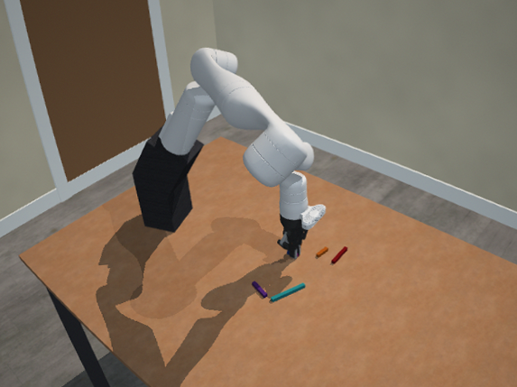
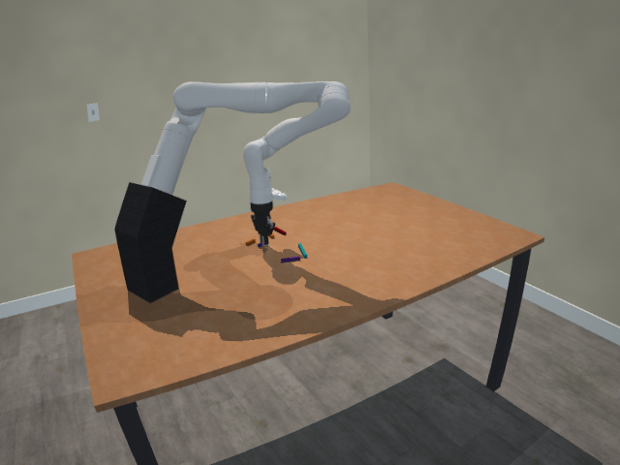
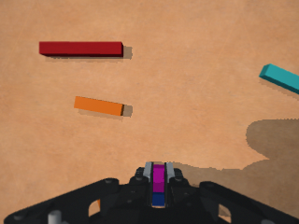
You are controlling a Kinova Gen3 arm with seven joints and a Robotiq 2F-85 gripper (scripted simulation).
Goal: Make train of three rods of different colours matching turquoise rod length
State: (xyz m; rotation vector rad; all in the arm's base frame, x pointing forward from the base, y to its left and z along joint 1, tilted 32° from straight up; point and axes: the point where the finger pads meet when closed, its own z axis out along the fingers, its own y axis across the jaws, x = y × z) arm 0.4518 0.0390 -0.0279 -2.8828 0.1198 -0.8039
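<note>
Now: the magenta rod 1 cm below my hand. Round my hand: turquoise rod 6 cm ahead, 13 cm to the right, 2 cm below; then red rod 11 cm ahead, 6 cm to the left, 2 cm below; then blue rod 2 cm behind, 2 cm below.
</note>
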